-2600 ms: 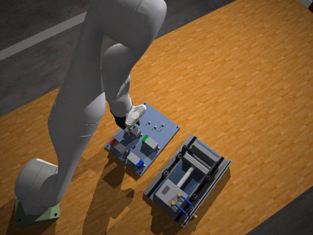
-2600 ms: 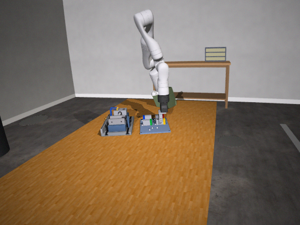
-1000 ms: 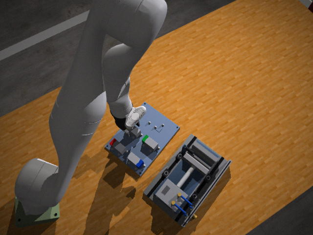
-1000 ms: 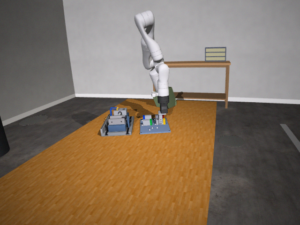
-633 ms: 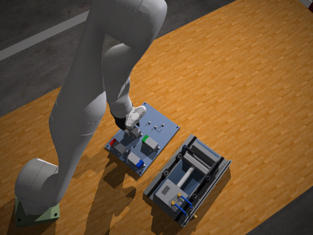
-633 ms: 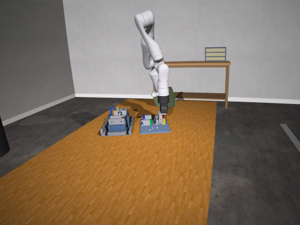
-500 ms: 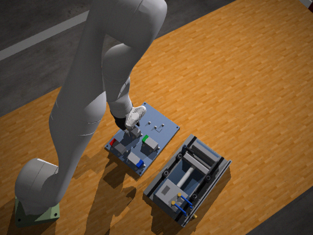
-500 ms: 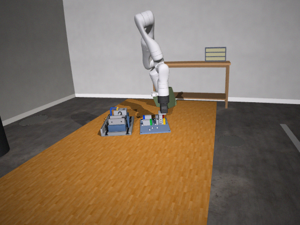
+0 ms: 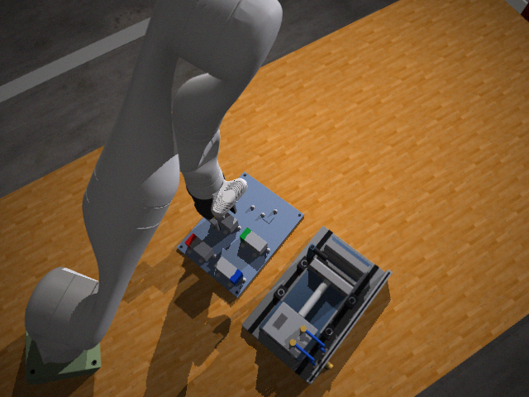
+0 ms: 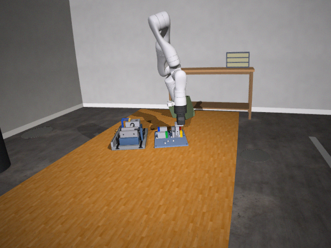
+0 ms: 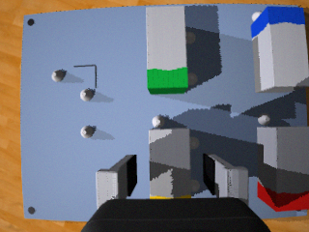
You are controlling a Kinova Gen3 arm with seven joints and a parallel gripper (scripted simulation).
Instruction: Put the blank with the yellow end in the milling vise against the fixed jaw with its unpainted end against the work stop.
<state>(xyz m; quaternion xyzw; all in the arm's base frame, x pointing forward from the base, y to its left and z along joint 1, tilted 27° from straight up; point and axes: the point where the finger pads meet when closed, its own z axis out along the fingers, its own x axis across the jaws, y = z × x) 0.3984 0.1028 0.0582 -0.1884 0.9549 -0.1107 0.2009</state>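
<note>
The yellow-ended blank is 20 mm below my hand. From my hand the other things lie so: blue plate 40 mm to the right, 40 mm below, 20 mm ahead; then red-ended blank 80 mm behind, 30 mm to the right, 20 mm below; then green-ended blank 80 mm to the right, 30 mm ahead, 20 mm below.
</note>
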